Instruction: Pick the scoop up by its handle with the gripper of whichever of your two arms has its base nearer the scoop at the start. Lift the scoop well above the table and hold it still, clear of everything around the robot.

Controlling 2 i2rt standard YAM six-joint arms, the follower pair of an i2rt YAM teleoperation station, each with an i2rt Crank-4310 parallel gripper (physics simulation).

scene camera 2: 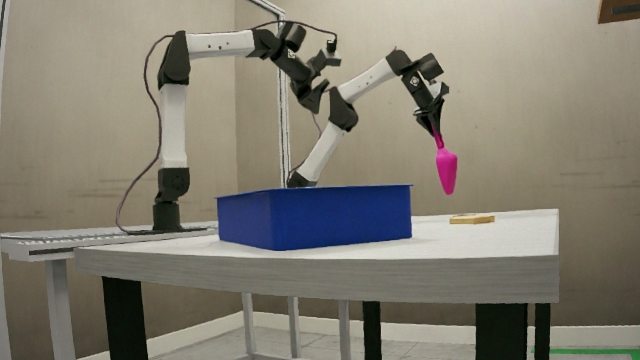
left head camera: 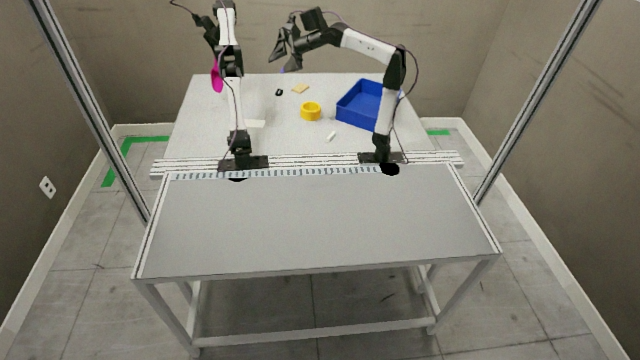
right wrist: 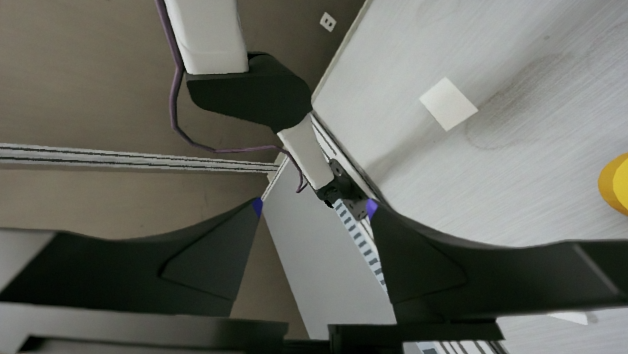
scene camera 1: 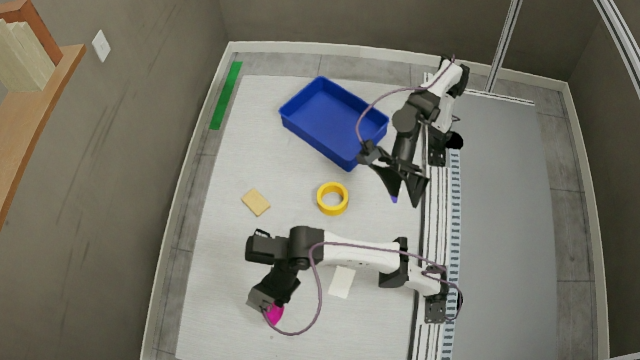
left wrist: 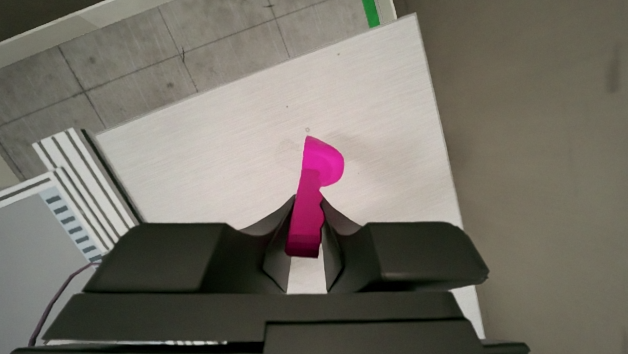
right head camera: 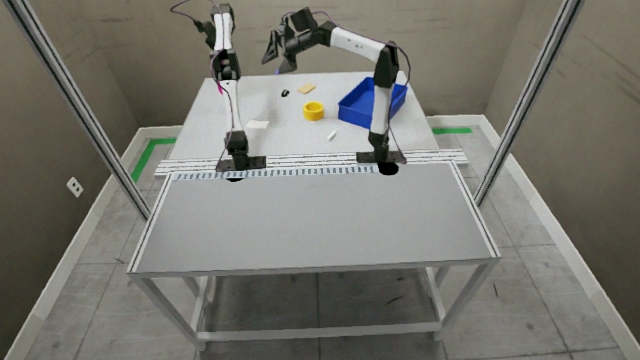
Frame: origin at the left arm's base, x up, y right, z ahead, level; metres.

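Seen in the pictures: left gripper, fingertip midpoint: (scene camera 2: 436, 135) (left wrist: 308, 197) (right head camera: 221, 62); right gripper, fingertip midpoint: (scene camera 2: 313, 105) (left head camera: 274, 67) (right wrist: 314, 200) (scene camera 1: 404, 205) (right head camera: 268, 68); left arm's base, link origin: (left head camera: 243, 164) (right wrist: 346, 187) (scene camera 1: 435, 294) (right head camera: 242, 165); right arm's base, link origin: (left head camera: 380, 159) (scene camera 1: 436, 144) (right head camera: 379, 158).
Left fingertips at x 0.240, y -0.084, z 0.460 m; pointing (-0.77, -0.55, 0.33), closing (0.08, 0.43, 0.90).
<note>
Offsets run from my left fingertips to a thing's middle. Level surfaces: height alone.
The magenta scoop {dx -0.056, dy -0.003, dz +0.027 m} (left head camera: 216, 77) (right head camera: 220, 89) (scene camera 1: 274, 314) (scene camera 2: 447, 170) (left wrist: 325, 161) hangs bowl down from my left gripper (scene camera 2: 436, 131) (left wrist: 308, 197), which is shut on its handle. In scene camera 2 the bowl hangs clear above the table, apart from other things. In the left wrist view the handle stands between both fingertips. In the head views the left arm hides much of the scoop and the left fingers. My right gripper (left head camera: 286, 62) (right head camera: 272, 66) (scene camera 1: 406, 200) is open and empty, high over the table near the rail.
A blue tray {dx -0.214, dy +0.715, dz -0.107 m} (left head camera: 367, 106) (scene camera 1: 327, 121) (scene camera 2: 320, 217), a yellow ring {dx -0.231, dy +0.412, dz -0.115 m} (left head camera: 310, 116) (scene camera 1: 321, 207), a tan block {dx -0.247, dy +0.397, dz +0.141 m} (left head camera: 300, 88) (scene camera 1: 256, 202) (scene camera 2: 472, 219), a black item {dx -0.247, dy +0.278, dz +0.104 m} (left head camera: 279, 92), a white card {dx -0.254, dy +0.134, dz -0.158 m} (scene camera 1: 342, 281) (right wrist: 448, 103) and a small white piece {dx -0.243, dy +0.476, dz -0.317 m} (left head camera: 330, 136) lie on the table {dx -0.255 m} (scene camera 1: 300, 172).
</note>
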